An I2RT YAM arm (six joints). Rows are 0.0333 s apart.
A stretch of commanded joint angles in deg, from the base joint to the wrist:
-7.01 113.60 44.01 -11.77 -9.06 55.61
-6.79 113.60 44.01 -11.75 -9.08 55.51
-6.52 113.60 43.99 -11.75 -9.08 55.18
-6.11 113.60 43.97 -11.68 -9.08 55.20
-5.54 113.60 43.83 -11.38 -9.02 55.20
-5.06 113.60 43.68 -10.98 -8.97 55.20
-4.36 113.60 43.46 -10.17 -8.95 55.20
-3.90 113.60 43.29 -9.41 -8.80 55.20
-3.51 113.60 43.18 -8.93 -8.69 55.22
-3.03 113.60 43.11 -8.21 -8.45 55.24
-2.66 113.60 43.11 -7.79 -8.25 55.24
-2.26 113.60 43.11 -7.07 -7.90 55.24
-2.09 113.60 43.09 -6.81 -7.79 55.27
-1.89 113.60 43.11 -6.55 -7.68 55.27
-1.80 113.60 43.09 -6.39 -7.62 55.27
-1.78 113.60 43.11 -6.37 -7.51 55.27
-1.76 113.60 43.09 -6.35 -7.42 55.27
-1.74 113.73 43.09 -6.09 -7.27 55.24
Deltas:
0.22 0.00 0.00 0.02 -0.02 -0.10
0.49 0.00 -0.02 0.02 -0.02 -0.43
0.90 0.00 -0.04 0.09 -0.02 -0.41
1.47 0.00 -0.18 0.39 0.04 -0.41
1.95 0.00 -0.33 0.79 0.09 -0.41
2.65 0.00 -0.55 1.60 0.11 -0.41
3.11 0.00 -0.72 2.36 0.26 -0.41
3.50 0.00 -0.83 2.84 0.37 -0.39
3.98 0.00 -0.90 3.56 0.61 -0.37
4.35 0.00 -0.90 3.98 0.81 -0.37
4.75 0.00 -0.90 4.70 1.16 -0.37
4.92 0.00 -0.92 4.96 1.27 -0.34
5.12 0.00 -0.90 5.22 1.38 -0.34
5.21 0.00 -0.92 5.38 1.44 -0.34
5.23 0.00 -0.90 5.40 1.55 -0.34
5.25 0.00 -0.92 5.42 1.64 -0.34
5.27 0.13 -0.92 5.68 1.79 -0.37

